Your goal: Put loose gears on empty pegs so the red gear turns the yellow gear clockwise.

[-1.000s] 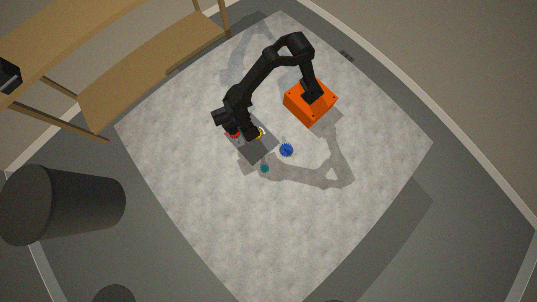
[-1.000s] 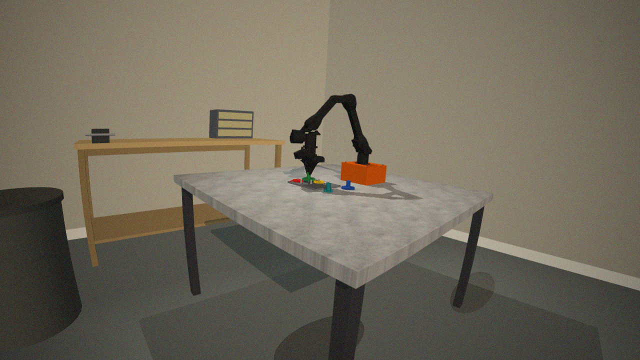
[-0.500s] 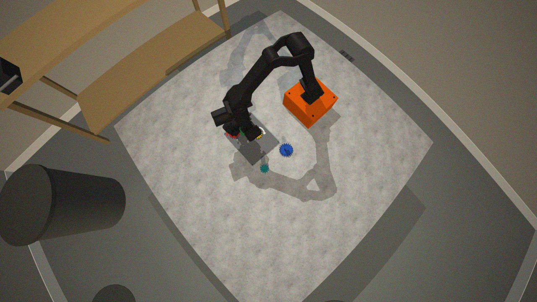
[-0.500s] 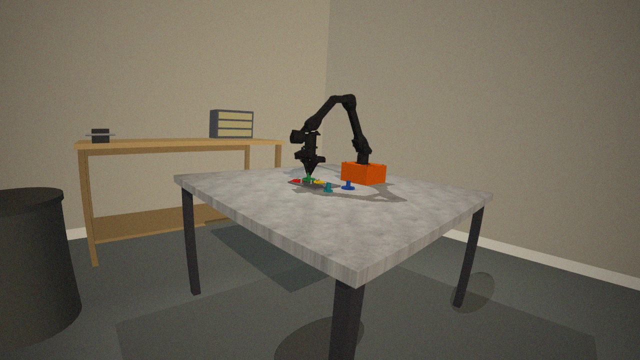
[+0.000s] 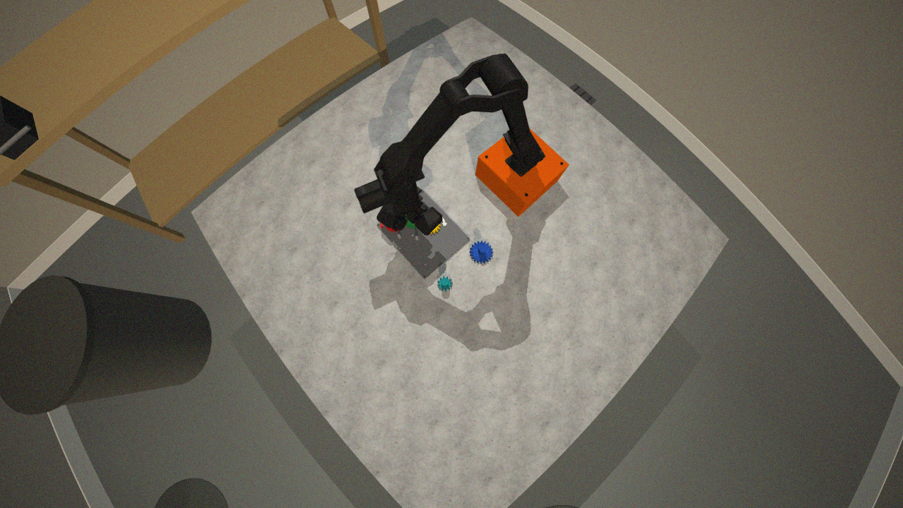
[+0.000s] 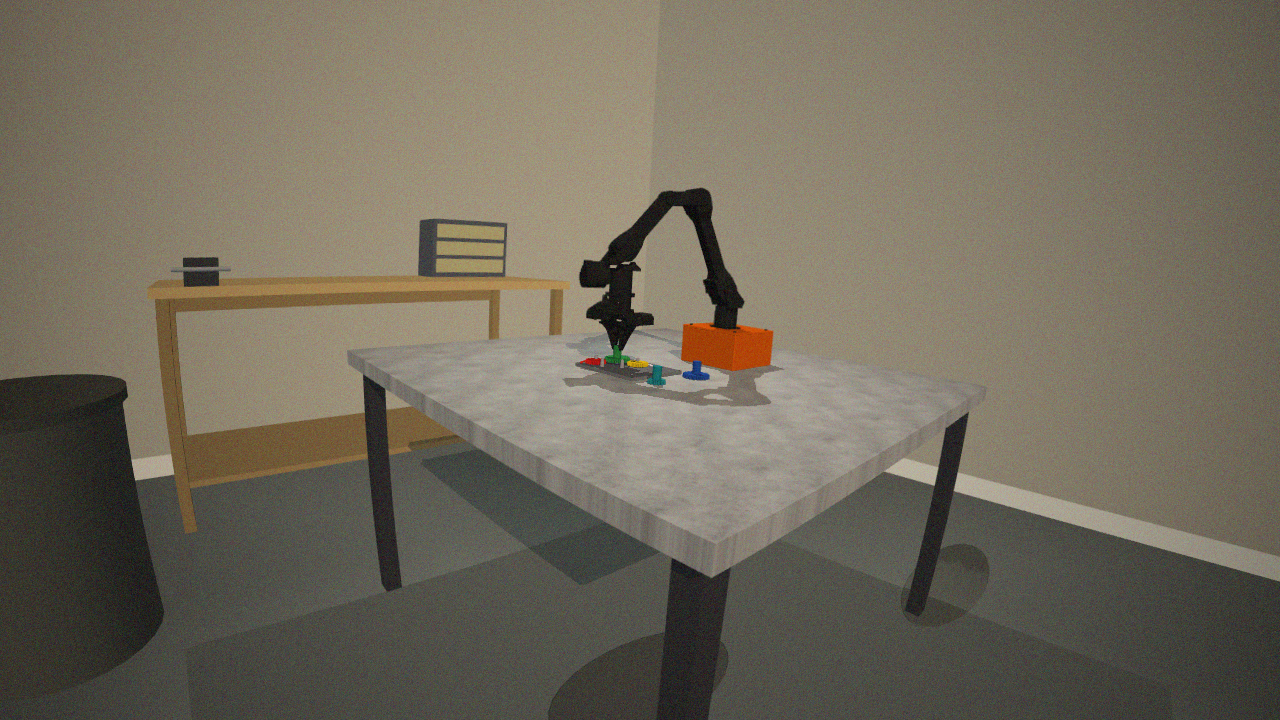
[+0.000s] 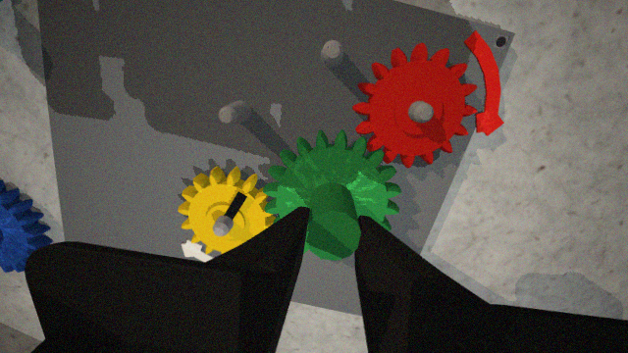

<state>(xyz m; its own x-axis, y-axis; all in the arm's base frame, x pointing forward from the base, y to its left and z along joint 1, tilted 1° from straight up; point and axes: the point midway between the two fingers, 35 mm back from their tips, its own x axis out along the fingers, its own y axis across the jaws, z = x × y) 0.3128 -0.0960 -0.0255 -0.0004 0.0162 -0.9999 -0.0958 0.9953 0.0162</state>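
Now: gripper tip 1 cm above the green gear. The rest, counted from my gripper tip: teal gear 20 cm to the left, 5 cm ahead, 3 cm below; then red gear 5 cm ahead, 3 cm to the right, 3 cm below; then yellow gear 5 cm to the left, 3 cm below, 3 cm behind.
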